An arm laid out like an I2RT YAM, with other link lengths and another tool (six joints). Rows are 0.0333 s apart.
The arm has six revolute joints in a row. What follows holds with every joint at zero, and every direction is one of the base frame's.
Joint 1 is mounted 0.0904 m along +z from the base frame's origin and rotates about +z.
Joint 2 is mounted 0.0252 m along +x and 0.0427 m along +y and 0.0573 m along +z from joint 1 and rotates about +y.
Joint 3 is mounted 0.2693 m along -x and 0.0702 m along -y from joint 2 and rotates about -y.
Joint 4 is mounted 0.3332 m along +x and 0.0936 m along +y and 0.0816 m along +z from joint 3 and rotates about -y.
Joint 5 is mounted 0.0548 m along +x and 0.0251 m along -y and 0.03 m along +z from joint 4 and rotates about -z.
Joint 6 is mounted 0.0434 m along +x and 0.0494 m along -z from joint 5 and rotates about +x.
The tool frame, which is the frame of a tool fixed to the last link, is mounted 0.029 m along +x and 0.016 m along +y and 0.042 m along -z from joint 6; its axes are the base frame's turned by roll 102.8, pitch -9.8 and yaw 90 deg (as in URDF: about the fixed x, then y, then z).
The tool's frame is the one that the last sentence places.
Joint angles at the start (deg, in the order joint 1, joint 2, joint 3, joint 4, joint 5, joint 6): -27.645 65.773 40.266 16.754 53.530 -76.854
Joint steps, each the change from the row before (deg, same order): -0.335 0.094 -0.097 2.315 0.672 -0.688; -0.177 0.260 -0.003 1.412 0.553 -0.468; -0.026 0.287 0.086 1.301 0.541 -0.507; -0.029 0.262 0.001 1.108 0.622 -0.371; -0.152 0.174 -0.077 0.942 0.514 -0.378; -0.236 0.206 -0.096 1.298 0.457 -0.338
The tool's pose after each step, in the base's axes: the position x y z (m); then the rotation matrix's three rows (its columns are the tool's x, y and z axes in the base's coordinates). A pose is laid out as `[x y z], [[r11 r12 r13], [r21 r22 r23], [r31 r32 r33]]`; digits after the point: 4 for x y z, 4 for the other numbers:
[0.2568 -0.1814 0.2710], [[0.2791 0.9568 -0.0814], [0.1026 -0.1140 -0.9882], [-0.9548 0.2674 -0.1300]]
[0.2569 -0.1828 0.2716], [[0.2890 0.9529 -0.0923], [0.0883 -0.1226 -0.9885], [-0.9533 0.2775 -0.1196]]
[0.2576 -0.1836 0.2726], [[0.2971 0.9495 -0.1008], [0.0752 -0.1285 -0.9889], [-0.9519 0.2862 -0.1096]]
[0.2579 -0.1841 0.2728], [[0.3038 0.9462 -0.1111], [0.0640 -0.1366 -0.9886], [-0.9506 0.2933 -0.1020]]
[0.2574 -0.1850 0.2726], [[0.3081 0.9435 -0.1220], [0.0540 -0.1453 -0.9879], [-0.9498 0.2978 -0.0958]]
[0.2571 -0.1864 0.2726], [[0.3175 0.9389 -0.1329], [0.0417 -0.1539 -0.9872], [-0.9473 0.3079 -0.0880]]

